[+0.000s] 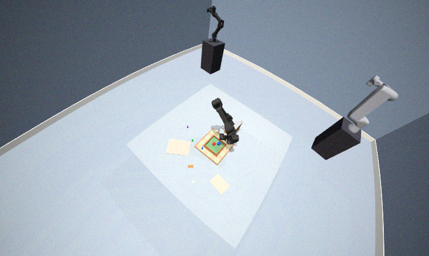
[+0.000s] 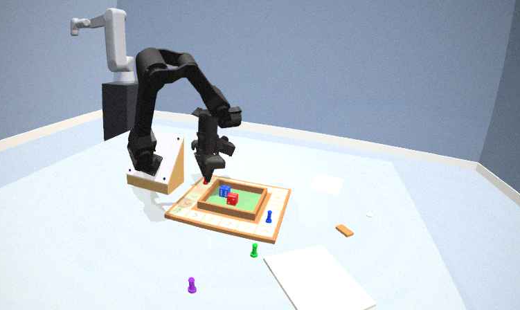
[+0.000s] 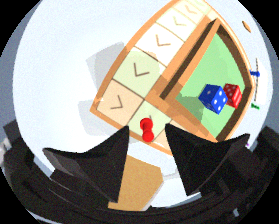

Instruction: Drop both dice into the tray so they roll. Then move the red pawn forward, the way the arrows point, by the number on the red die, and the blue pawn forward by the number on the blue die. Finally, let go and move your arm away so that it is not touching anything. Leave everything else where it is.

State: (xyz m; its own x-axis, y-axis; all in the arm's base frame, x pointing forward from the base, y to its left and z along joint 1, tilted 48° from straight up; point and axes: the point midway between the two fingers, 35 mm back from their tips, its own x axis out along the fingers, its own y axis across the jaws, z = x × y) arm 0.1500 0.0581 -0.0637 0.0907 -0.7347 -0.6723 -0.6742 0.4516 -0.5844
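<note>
Now: the blue pawn 240 mm ahead of my gripper tip and 120 mm to the right of it. From my gripper tip the other things lie so: green pawn: 250 mm to the right, 250 mm ahead, 10 mm below; then red pawn: right at my gripper tip; then green tray floor: 120 mm ahead, 60 mm to the right, 20 mm below.
</note>
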